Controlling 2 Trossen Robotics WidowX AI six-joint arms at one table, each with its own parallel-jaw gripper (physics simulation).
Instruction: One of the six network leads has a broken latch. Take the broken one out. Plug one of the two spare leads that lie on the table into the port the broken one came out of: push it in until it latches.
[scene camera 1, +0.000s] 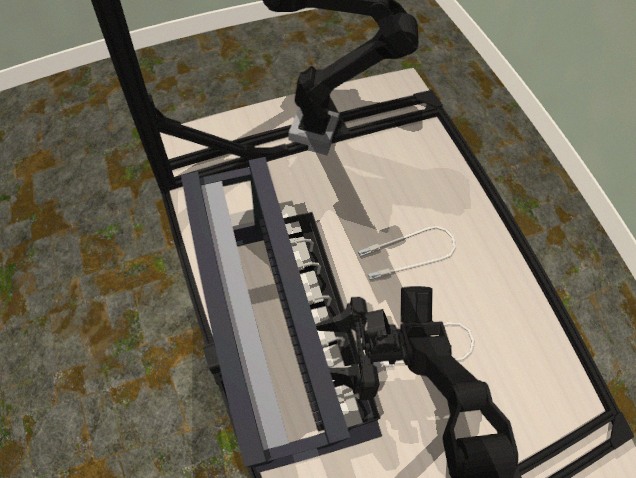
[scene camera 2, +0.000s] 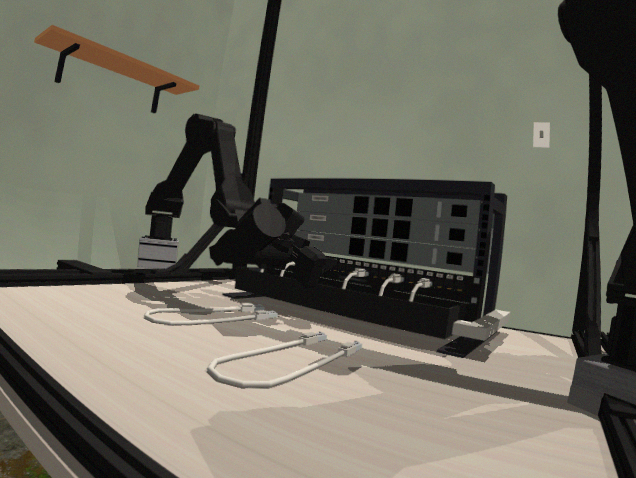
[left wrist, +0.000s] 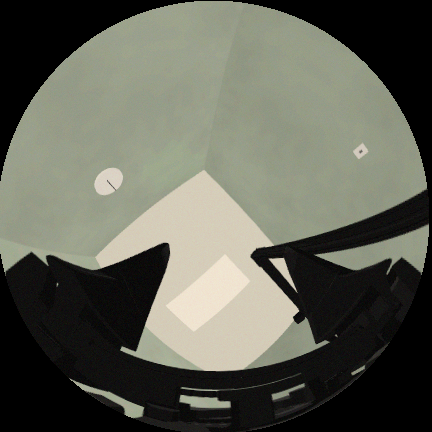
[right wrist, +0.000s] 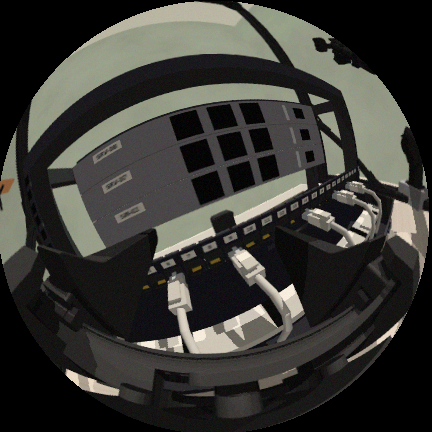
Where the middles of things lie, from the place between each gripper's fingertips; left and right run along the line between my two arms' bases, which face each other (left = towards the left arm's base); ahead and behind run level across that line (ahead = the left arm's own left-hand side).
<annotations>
My left hand is 20 mm past the grey rack body (scene camera 2: 338, 210), 570 mm to the left of it and 450 mm above it.
The grey rack body is 120 mm behind my right hand, 60 mm to the left of it and 60 mm above it.
</annotations>
